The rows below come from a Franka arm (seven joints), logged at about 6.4 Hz.
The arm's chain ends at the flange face. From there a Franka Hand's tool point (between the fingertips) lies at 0.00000 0.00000 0.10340 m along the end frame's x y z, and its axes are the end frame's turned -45 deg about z.
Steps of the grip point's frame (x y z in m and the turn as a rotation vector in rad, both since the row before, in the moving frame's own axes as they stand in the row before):
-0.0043, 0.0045, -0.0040, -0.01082, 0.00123, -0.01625
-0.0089, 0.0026, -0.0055, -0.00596, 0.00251, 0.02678
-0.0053, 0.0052, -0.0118, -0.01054, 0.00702, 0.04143
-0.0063, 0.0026, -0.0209, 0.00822, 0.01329, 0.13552
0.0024, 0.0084, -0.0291, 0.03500, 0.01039, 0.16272
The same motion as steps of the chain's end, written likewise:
-0.0007, 0.0055, -0.0040, -0.00678, 0.00852, -0.01625
-0.0051, 0.0079, -0.0055, -0.00244, 0.00599, 0.02678
-0.0013, 0.0071, -0.0118, -0.00249, 0.01242, 0.04143
-0.0031, 0.0078, -0.0209, 0.01521, 0.00359, 0.13552
0.0092, 0.0077, -0.0290, 0.03210, -0.01740, 0.16272

